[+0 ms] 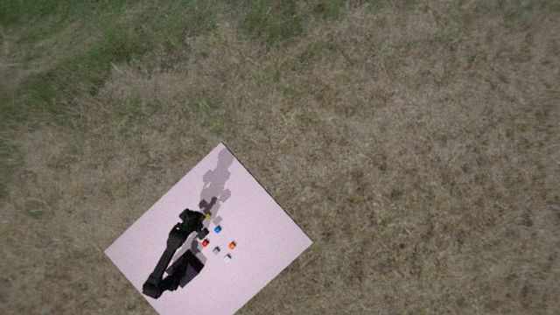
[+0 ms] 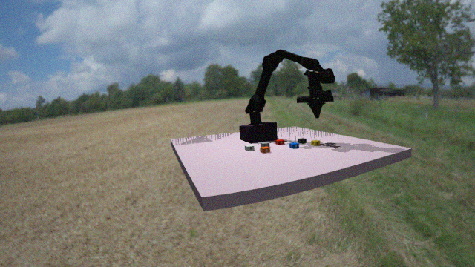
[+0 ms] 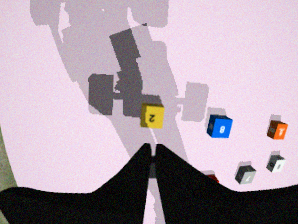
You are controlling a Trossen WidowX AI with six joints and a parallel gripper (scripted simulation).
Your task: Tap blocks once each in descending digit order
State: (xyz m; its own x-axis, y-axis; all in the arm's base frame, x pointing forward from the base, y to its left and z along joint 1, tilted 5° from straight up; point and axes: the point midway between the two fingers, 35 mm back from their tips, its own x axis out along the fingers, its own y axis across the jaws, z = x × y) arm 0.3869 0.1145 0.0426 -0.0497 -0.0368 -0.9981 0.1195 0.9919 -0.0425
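My gripper tip is now 100 mm past the black block, 20 mm to the left of it and 110 mm above it. The rest, counted from my gripper tip: red block 160 mm behind, 110 mm to the right, 110 mm below; blue block 30 mm behind, 120 mm to the right, 110 mm below; yellow block 10 mm behind, 10 mm to the right, 110 mm below.
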